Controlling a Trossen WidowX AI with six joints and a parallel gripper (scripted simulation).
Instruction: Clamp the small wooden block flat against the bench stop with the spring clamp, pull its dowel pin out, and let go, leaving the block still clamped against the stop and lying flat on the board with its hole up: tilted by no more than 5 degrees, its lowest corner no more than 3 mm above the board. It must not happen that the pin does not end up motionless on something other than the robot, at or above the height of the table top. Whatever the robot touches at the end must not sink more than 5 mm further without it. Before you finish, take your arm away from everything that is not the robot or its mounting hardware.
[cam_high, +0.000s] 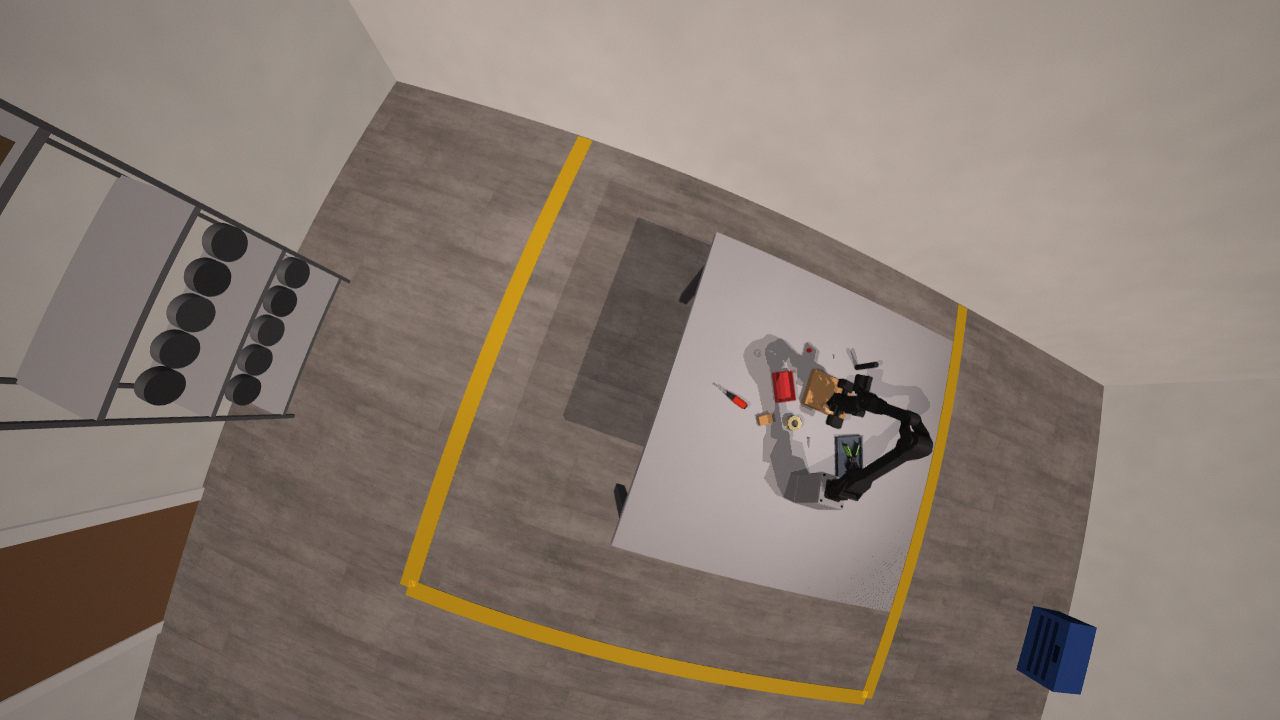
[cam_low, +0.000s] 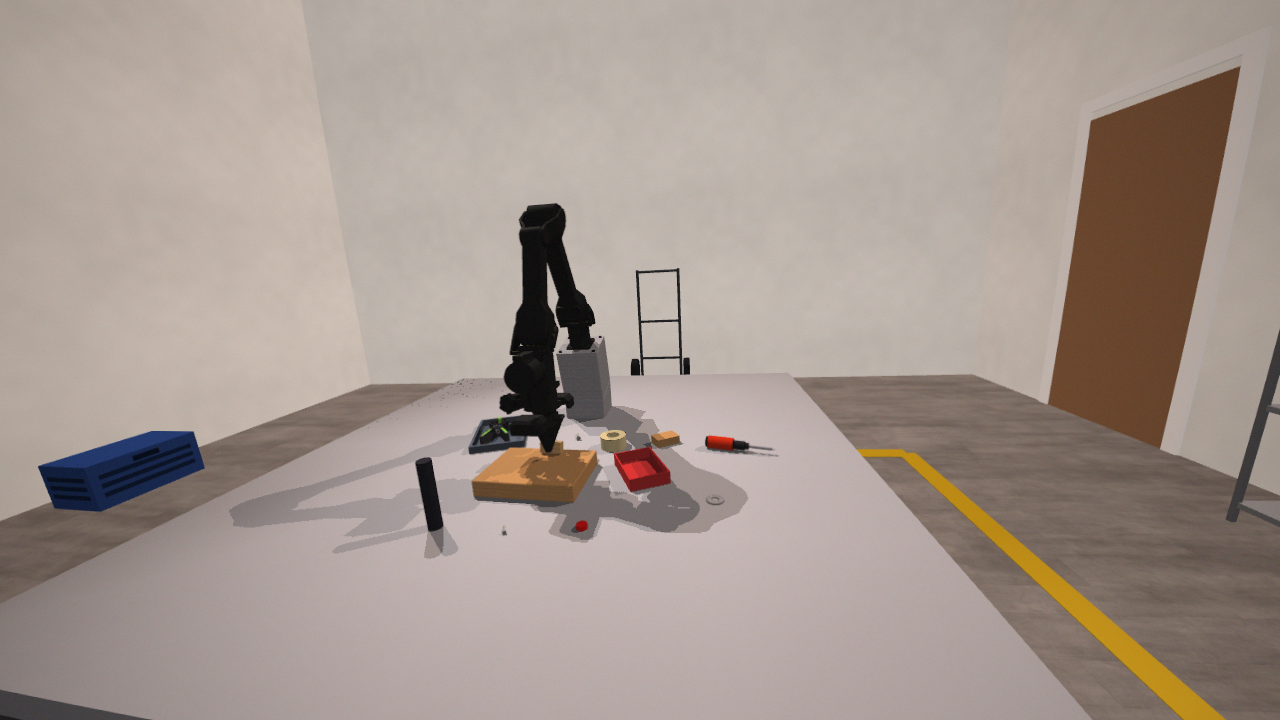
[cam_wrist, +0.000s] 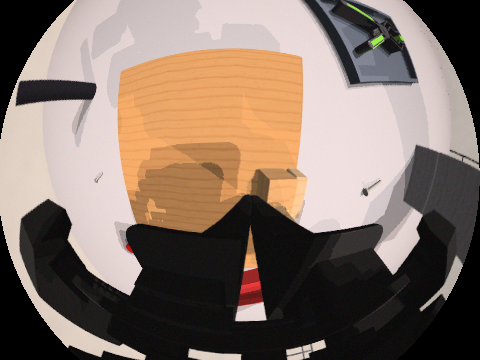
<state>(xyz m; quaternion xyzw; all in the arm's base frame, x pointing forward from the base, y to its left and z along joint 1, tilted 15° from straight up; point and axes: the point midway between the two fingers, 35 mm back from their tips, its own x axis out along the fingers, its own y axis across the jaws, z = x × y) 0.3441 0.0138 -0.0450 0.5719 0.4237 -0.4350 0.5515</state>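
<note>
My hand is 20 mm past the dowel pin and 20 mm above it. Round my hand: bench stop: 30 mm behind, 10 mm to the right, 30 mm below; then wooden board: 40 mm ahead, 10 mm to the right, 60 mm below; then small wooden block: 20 mm behind, 30 mm below.
</note>
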